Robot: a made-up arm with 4 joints.
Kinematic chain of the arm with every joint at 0, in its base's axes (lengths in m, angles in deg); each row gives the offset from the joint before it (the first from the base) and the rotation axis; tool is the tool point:
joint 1: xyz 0 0 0.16 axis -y
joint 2: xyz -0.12 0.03 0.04 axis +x
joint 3: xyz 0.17 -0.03 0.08 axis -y
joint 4: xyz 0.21 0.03 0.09 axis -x
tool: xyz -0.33 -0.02 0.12
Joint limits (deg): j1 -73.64..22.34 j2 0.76..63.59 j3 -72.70..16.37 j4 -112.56..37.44
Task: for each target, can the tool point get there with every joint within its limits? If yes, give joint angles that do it. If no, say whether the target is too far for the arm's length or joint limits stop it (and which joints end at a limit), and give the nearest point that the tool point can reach.
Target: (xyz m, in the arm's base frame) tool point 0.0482 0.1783 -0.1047
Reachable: no: joint limits stop it (at a limit: joint 1, joint 2, joint 3, joint 4) | nearest point 0.3392 0.0837 0.0482 | short by 0.342 m
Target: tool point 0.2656 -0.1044 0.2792
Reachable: yes | joints -66.26 6.23 -23.01 -51.45
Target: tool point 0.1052 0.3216 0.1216
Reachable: no: joint limits stop it (at a limit: joint 1, joint 2, joint 3, joint 4) | nearest point 0.3392 0.0837 0.0482 | short by 0.342 m
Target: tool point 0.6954 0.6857 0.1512
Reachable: no: too far | nearest point 0.3617 0.0832 0.1554 | short by 0.689 m
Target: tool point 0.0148 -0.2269 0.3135
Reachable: yes | joints -22.84 47.58 -7.87 -41.22
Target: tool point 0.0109 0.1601 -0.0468
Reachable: no: joint limits stop it (at a limit: joint 1, joint 2, joint 3, joint 4) | nearest point -0.0589 -0.0791 0.1131 | short by 0.296 m
